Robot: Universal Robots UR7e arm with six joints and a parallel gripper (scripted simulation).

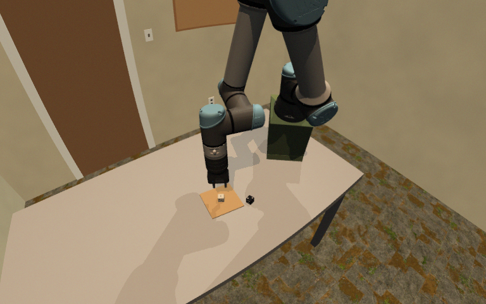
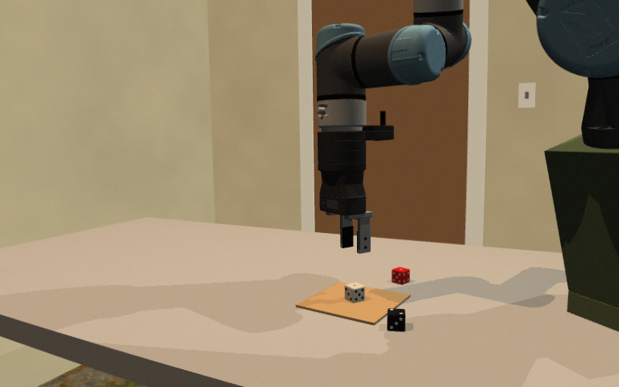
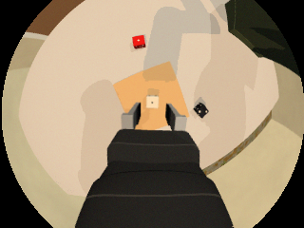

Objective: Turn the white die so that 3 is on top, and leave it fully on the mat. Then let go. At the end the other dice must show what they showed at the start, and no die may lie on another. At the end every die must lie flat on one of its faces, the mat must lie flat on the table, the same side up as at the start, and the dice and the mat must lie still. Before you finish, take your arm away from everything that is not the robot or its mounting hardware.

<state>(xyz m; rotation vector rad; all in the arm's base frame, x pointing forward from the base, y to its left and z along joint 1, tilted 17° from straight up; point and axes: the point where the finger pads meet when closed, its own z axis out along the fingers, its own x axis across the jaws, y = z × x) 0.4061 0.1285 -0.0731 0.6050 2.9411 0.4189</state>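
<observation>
Right now my hand is 90 mm above the white die. Round my hand: orange mat 100 mm below; then black die 100 mm behind, 90 mm below, 60 mm to the left; then red die 140 mm to the right, 90 mm below, 20 mm behind.
</observation>
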